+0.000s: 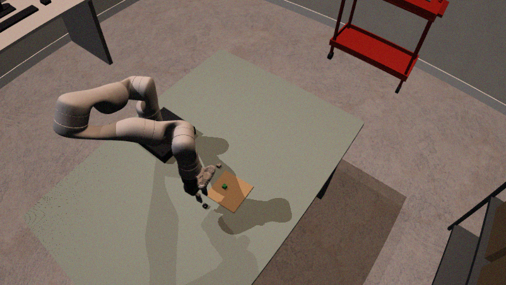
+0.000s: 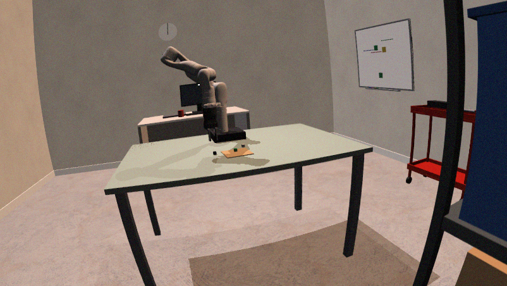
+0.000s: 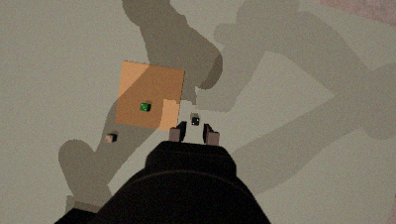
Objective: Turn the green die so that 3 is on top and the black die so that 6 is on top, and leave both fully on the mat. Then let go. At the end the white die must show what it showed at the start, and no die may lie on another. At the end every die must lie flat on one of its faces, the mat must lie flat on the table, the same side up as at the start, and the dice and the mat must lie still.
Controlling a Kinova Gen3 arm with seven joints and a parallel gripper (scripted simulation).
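Right now my hand is 80 mm above the black die. From my hand the other things lie so: green die (20 mm ahead, 110 mm to the left, 80 mm below); then white die (60 mm behind, 180 mm to the left, 80 mm below); then orange mat (40 mm ahead, 110 mm to the left, 90 mm below).
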